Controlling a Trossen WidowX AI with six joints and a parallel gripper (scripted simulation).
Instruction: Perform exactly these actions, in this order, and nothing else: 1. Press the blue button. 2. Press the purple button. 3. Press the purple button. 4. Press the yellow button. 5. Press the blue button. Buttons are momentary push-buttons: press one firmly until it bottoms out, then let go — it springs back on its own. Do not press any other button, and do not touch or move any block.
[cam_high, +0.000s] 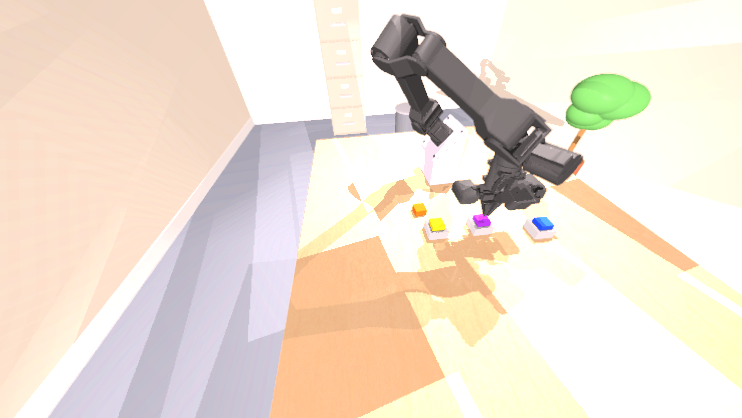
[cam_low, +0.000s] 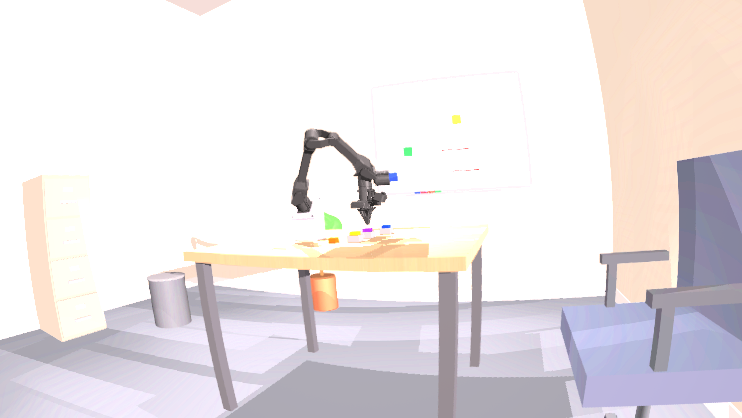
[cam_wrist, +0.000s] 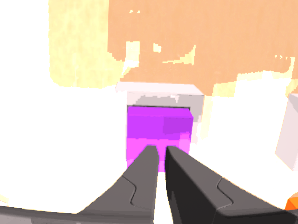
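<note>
My gripper tip is 2 cm above the purple button. The rest, counted from my gripper tip: orange block: 13 cm to the right, 10 cm behind, 4 cm below; blue button: 14 cm to the left, 4 cm ahead, 2 cm below; yellow button: 12 cm to the right, 2 cm below, 1 cm behind.
</note>
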